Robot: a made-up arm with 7 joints.
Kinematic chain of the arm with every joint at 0, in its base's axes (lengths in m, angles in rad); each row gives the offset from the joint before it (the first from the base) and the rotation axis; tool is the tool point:
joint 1: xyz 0 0 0.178 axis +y
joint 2: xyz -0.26 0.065 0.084 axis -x
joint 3: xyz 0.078 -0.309 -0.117 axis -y
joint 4: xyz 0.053 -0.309 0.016 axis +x
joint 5: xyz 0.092 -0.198 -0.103 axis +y
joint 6: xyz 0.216 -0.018 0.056 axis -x
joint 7: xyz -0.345 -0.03 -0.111 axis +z
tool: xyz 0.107 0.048 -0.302
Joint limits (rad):
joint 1: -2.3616..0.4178
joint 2: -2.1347..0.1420
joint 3: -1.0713..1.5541
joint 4: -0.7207..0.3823
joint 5: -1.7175..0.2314
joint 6: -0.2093..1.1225
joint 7: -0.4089..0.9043
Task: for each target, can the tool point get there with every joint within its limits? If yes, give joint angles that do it. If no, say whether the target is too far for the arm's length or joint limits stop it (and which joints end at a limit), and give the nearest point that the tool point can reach.
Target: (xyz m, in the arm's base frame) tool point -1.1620 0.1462 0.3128
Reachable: no: joint limits stop it (at a limit: joint 1, joint 3, joint 4, joint 5, joint 7) | nearest point -0.7834 0.1917 -0.1204 | short by 0.577 m
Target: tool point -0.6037 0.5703 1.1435
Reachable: no: joint limits stop it (at a limit: joint 1, joint 2, joint 4, joint 7) | nearest point 0.0095 0.5904 0.7616 | short by 0.723 m
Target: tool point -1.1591 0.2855 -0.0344
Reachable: no: joint limits stop it (at a limit: joint 1, joint 3, joint 4, joint 5, joint 7) | nearest point -0.8628 0.2963 -0.2061 | short by 0.343 m
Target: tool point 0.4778 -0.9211 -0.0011
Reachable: yes | joints -0.8700 -0.5926 1.1551 -0.0991 -0.9829 0.8760 0.6318
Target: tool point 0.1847 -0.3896 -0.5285
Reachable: yes | joints 0.1704 -1.1465 1.0261 0.0729 -1.0351 0.1226 -0.2285
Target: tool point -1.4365 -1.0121 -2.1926
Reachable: no: too far | nearest point -0.5901 -0.3965 -0.7957 | short by 1.745 m
